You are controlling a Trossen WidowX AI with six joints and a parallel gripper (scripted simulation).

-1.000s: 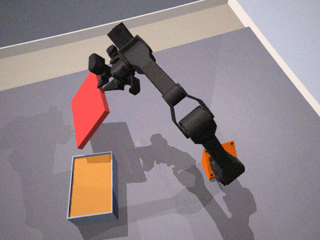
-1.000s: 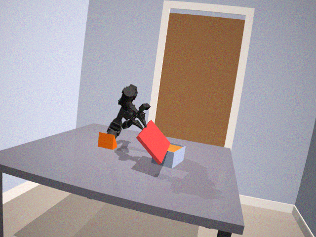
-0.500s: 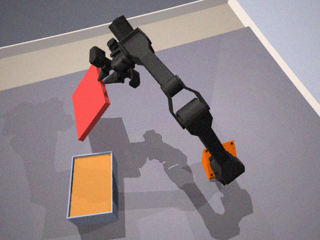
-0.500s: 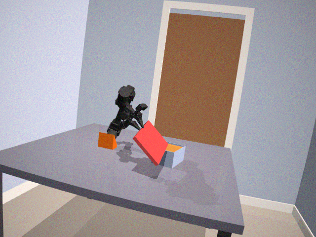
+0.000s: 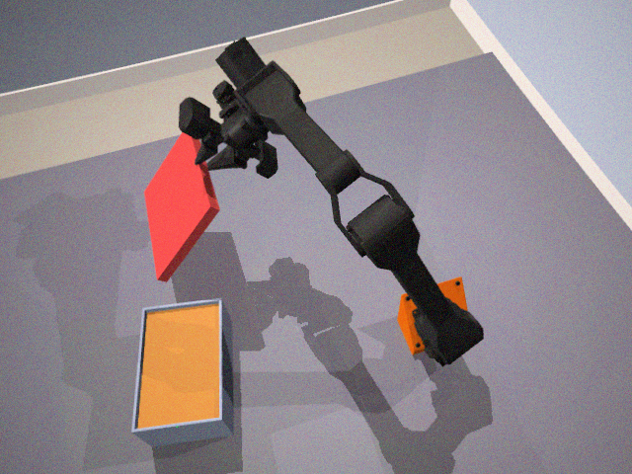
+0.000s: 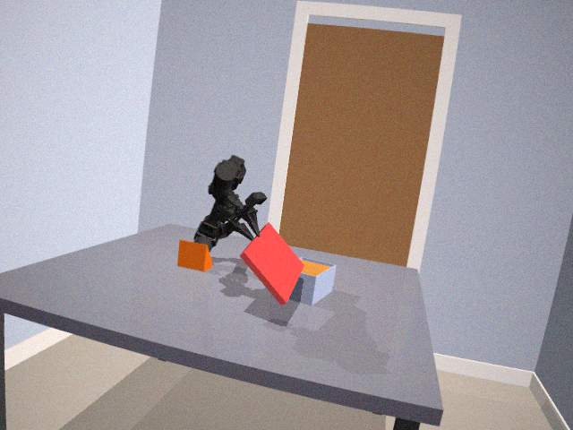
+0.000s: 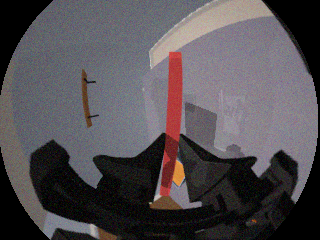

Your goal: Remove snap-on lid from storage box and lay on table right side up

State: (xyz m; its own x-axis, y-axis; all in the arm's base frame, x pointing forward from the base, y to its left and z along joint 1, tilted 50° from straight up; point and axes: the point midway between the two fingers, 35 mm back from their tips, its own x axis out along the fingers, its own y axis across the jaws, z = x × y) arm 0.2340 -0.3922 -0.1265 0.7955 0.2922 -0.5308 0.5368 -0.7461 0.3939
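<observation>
Now: the red lid 6 cm ahead of my gripper tip, 5 cm below it and 1 cm to the left of it. Also, from my gripper tip: storage box 27 cm to the left, 17 cm below, 14 cm ahead.
</observation>
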